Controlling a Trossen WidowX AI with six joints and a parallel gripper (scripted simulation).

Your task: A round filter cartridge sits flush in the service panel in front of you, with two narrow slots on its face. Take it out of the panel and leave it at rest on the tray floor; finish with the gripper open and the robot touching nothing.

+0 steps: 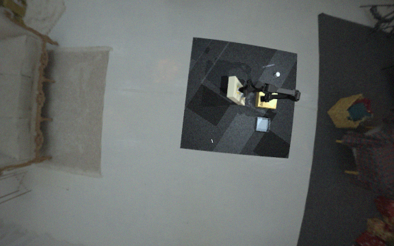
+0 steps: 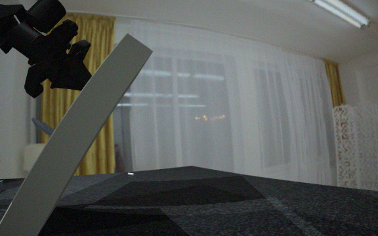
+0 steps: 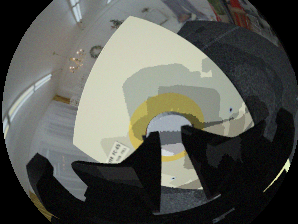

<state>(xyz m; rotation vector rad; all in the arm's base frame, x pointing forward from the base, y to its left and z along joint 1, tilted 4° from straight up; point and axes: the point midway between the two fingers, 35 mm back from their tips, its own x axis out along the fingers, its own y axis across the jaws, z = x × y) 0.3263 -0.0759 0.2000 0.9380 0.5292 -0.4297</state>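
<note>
Now: gripper tip 30 mm past the cream service panel, 10 mm to the right of it and 80 mm above it. Round my gripper tip: white filter cartridge: 10 mm ahead, 10 mm below; pale blue tray: 350 mm behind, 360 mm to the left, 250 mm below.
</note>
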